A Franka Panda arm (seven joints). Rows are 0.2 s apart.
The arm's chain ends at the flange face. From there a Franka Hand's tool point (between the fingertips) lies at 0.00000 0.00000 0.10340 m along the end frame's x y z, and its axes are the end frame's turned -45 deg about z.
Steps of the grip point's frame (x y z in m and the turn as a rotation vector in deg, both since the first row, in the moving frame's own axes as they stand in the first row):
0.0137, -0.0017, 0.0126, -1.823, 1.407, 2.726
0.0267, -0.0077, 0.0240, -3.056, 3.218, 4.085
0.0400, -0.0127, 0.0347, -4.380, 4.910, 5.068
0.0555, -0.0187, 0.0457, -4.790, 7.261, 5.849
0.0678, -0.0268, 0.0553, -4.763, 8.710, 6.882
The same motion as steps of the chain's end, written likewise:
0.0044, -0.0115, 0.0127, -0.294, 2.284, 2.726
0.0054, -0.0244, 0.0243, 0.115, 4.436, 4.085
0.0075, -0.0371, 0.0354, 0.375, 6.569, 5.068
0.0106, -0.0501, 0.0469, 1.747, 8.521, 5.849
0.0116, -0.0629, 0.0568, 2.791, 9.527, 6.882

